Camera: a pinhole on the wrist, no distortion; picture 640 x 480 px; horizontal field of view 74.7 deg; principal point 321.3 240.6 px. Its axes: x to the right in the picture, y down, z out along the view. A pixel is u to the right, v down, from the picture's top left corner.
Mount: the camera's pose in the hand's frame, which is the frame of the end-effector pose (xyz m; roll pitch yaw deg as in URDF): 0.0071 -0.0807 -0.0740 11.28 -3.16 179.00
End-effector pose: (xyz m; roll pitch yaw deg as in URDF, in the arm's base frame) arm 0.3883 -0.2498 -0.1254 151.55 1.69 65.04
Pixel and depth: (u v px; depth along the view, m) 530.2 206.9 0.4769
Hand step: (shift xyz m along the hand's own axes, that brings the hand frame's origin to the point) -0.2025 0.0539 0.3986
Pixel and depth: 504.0 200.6 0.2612
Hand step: -0.0914 -0.0034 0.1832
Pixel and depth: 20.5 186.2 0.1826
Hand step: 0.1485 -0.0242 0.0930
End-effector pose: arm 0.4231 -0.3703 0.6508 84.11 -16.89 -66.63
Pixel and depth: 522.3 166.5 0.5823
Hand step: -0.2375 0.1384 0.4915
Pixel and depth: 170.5 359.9 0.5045
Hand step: 0.2163 -0.1264 0.4380
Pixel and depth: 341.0 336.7 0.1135
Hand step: 0.0081 -0.0840 0.0425
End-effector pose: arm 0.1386 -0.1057 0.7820 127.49 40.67 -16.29
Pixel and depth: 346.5 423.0 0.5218
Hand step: 0.0043 -0.2012 0.4830
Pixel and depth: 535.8 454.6 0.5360
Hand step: -0.2376 -0.2399 0.5194
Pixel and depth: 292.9 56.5 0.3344
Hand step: 0.0499 0.1280 0.2235
